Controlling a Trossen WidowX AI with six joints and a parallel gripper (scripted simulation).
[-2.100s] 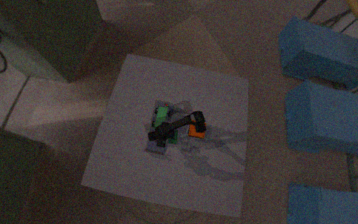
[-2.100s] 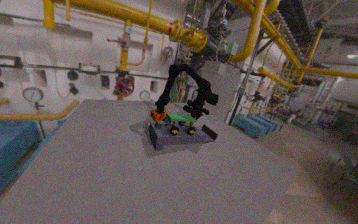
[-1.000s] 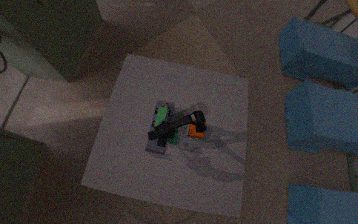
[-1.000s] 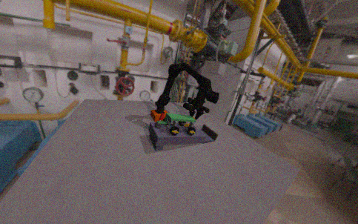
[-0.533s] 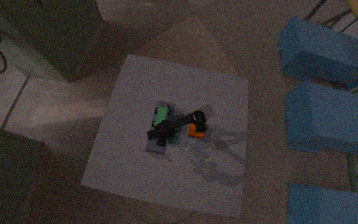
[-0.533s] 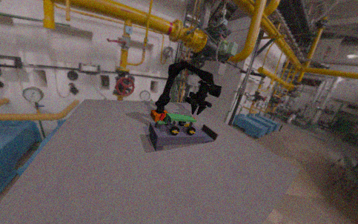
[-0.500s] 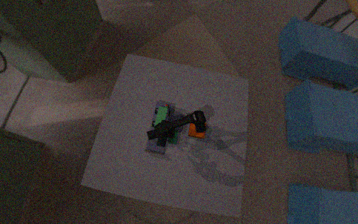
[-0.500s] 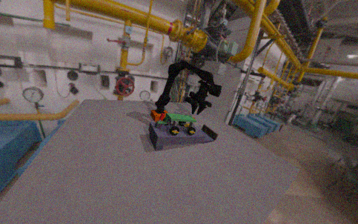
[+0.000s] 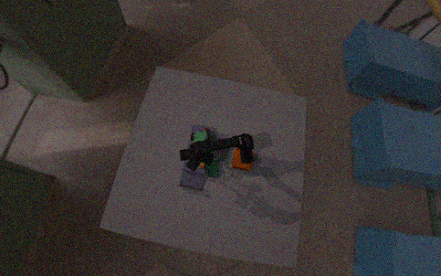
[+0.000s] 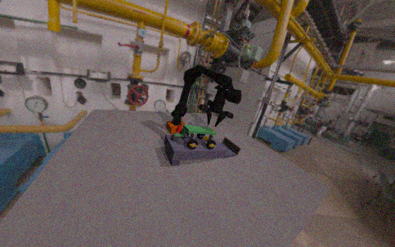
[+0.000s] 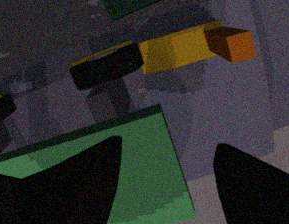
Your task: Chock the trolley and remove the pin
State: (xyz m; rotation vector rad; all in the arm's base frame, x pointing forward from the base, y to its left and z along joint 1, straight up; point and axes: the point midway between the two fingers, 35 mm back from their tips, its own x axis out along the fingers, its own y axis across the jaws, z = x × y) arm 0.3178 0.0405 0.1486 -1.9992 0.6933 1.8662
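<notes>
Now: gripper tip 3 cm past the stop pin, 20 cm to the left of it and 3 cm above it. Round my gripper tip: ramp: 1 cm ahead, 9 cm to the right, 11 cm below; then trolley: 1 cm ahead, 9 cm to the right, 5 cm below; then yellow chock: 2 cm behind, 2 cm to the left, 8 cm below.
</notes>
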